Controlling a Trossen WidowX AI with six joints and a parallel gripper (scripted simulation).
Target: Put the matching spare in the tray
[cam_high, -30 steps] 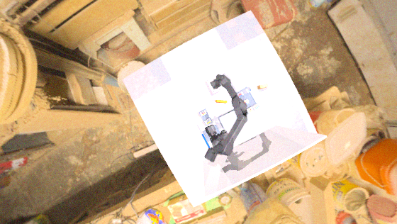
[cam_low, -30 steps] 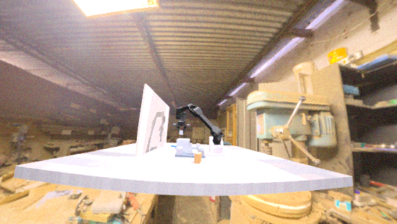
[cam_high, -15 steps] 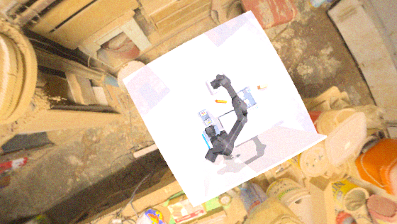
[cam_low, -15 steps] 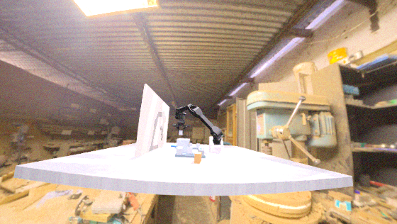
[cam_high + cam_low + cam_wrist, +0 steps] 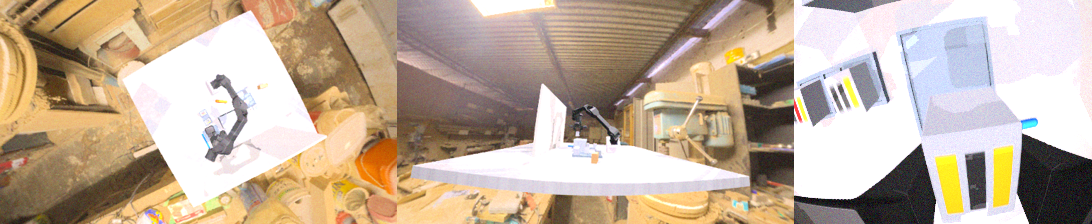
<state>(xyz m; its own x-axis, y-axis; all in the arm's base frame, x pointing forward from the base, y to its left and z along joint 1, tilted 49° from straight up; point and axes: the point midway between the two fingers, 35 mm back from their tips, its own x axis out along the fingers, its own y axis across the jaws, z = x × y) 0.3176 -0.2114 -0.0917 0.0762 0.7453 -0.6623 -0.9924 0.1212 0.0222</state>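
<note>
My gripper tip is 13 cm above the blue-rimmed tray. The rest, counted from my gripper tip: mounted unit 20 cm to the left, 8 cm below, 3 cm behind; blue bar 12 cm below, 7 cm to the right, 3 cm ahead; white spare block 2 cm above.
</note>
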